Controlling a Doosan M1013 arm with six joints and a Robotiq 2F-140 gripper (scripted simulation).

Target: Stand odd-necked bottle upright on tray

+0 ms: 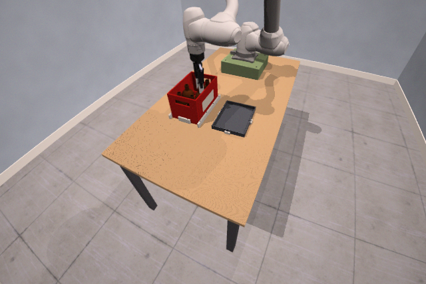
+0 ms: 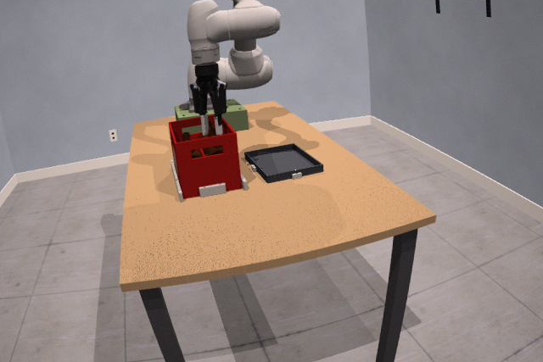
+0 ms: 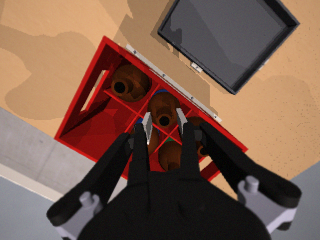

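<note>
Right now my hand is 9 cm above the red crate and 4 cm to the left of it. The rest, counted from my hand: dark grey tray 22 cm to the left, 16 cm below, 1 cm ahead; glass bottle 9 cm to the right, 9 cm below, 9 cm ahead.
</note>
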